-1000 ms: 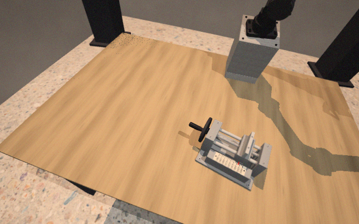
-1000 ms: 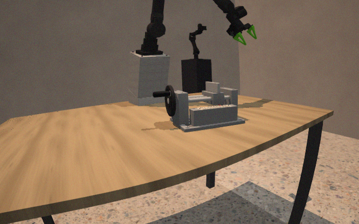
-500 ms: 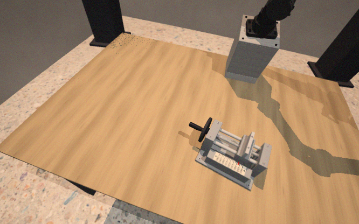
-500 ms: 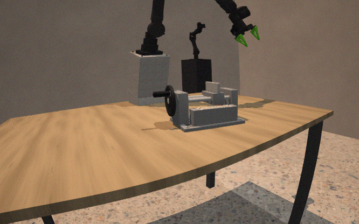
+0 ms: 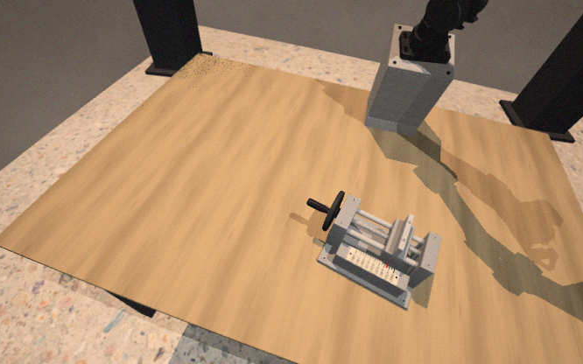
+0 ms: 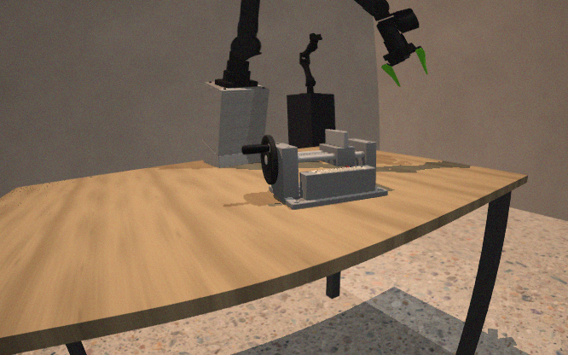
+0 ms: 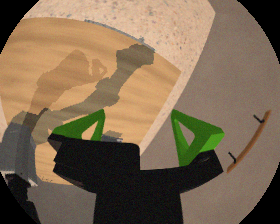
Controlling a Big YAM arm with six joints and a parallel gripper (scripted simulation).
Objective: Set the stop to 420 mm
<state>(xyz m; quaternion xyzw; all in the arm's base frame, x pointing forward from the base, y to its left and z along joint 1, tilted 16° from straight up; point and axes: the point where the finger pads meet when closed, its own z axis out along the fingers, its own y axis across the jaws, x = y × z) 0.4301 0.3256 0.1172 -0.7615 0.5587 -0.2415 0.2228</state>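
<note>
Right now the black handwheel is 30 mm behind my hand, 530 mm to the right of it and 170 mm below it. From my hand the other things lie so: sliding stop block 20 mm ahead, 380 mm to the right, 170 mm below.
</note>
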